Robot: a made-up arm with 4 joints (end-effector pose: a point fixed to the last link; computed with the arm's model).
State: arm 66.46 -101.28 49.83 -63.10
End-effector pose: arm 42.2 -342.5 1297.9 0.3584 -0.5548 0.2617 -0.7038
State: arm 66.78 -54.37 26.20 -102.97
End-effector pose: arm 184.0 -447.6 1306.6 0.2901 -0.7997 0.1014 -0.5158
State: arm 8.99 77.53 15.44 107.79
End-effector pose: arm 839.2 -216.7 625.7 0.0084 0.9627 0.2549 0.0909
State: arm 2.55 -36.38 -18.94 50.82
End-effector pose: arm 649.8 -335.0 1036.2 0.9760 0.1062 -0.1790 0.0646
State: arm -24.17 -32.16 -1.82 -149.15
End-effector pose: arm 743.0 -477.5 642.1 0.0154 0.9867 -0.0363 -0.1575
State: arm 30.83 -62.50 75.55 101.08
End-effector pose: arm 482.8 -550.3 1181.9 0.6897 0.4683 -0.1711 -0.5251
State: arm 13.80 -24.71 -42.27 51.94
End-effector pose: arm 499.2 -352.3 1107.5 0.8694 0.1673 -0.4138 0.2120
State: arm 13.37 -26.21 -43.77 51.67
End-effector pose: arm 494.1 -345.3 1107.0 0.8684 0.1509 -0.4190 0.2179
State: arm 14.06 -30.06 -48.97 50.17
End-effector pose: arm 464.3 -324.8 1113.2 0.8528 0.0965 -0.4536 0.2400
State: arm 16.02 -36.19 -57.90 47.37
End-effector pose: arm 410.8 -291.9 1118.0 0.8124 0.0041 -0.5128 0.2773
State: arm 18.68 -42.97 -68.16 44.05
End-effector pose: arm 352.2 -258.5 1111.5 0.7489 -0.0989 -0.5730 0.3179
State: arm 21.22 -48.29 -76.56 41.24
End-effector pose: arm 307.4 -236.4 1098.3 0.6839 -0.1791 -0.6155 0.3483
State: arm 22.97 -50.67 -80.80 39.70
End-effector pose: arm 284.2 -228.3 1090.4 0.6450 -0.2177 -0.6373 0.3611
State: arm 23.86 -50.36 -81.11 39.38
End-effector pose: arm 277.9 -229.5 1091.5 0.6375 -0.2203 -0.6451 0.3590
